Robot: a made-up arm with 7 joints. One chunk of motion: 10 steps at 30 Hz.
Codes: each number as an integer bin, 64 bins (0 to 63) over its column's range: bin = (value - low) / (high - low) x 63, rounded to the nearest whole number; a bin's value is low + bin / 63 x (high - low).
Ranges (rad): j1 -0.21..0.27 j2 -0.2..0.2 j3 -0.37..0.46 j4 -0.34..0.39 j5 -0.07..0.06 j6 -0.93..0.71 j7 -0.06..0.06
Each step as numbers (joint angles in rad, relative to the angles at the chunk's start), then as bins.
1 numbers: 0.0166 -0.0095 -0.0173 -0.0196 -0.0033 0.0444 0.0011
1 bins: 30 30 27 28 32 37 32
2 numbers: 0.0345 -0.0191 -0.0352 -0.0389 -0.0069 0.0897 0.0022
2 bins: 32 28 25 26 31 39 33
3 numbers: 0.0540 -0.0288 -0.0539 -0.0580 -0.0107 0.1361 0.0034
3 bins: 35 27 24 24 29 41 33
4 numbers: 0.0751 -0.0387 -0.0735 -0.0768 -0.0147 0.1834 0.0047
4 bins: 37 25 23 23 27 43 34
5 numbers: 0.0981 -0.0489 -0.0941 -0.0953 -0.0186 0.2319 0.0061
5 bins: 40 24 21 21 25 45 35
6 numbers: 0.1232 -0.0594 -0.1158 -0.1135 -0.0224 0.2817 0.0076
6 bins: 44 22 19 20 23 47 35
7 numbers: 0.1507 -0.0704 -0.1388 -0.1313 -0.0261 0.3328 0.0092
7 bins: 47 20 18 18 21 49 36
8 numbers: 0.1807 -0.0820 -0.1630 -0.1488 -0.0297 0.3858 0.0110
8 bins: 51 19 16 17 20 51 37
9 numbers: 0.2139 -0.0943 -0.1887 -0.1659 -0.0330 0.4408 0.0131
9 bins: 56 17 14 15 18 53 38
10 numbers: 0.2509 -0.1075 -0.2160 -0.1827 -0.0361 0.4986 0.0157
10 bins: 60 15 12 14 16 55 40
